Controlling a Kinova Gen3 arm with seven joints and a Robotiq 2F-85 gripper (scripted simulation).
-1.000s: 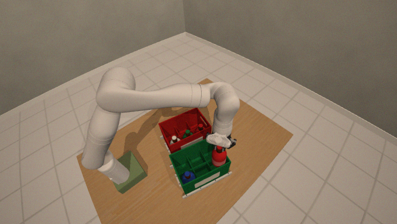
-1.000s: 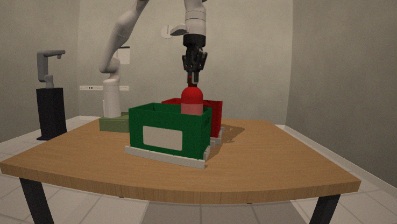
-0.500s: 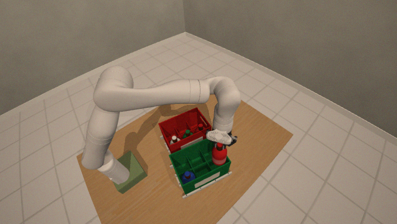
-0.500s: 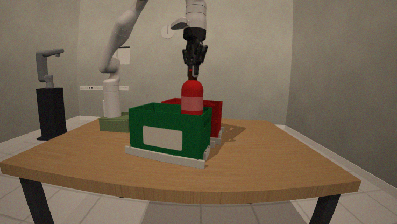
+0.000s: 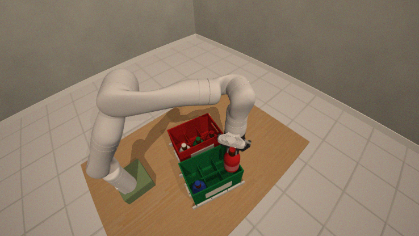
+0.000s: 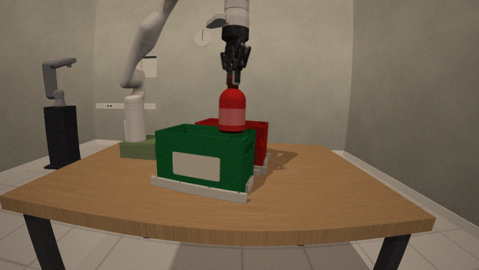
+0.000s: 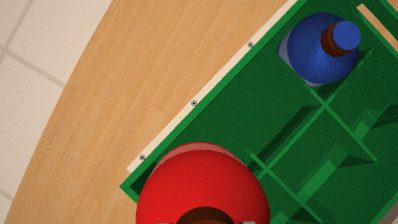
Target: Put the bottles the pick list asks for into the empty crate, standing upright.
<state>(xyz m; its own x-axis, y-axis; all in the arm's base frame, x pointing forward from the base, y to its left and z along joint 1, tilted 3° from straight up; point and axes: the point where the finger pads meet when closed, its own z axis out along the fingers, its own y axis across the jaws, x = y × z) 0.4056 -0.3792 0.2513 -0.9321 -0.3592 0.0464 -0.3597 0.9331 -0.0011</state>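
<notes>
The red-labelled bottle is 7 cm below my hand. Round my hand: green crate (6 cm behind, 8 cm to the left, 25 cm below); then red-label bottle (12 cm ahead, 21 cm to the left, 25 cm below); then blue-label bottle (16 cm behind, 7 cm to the left, 25 cm below).
</notes>
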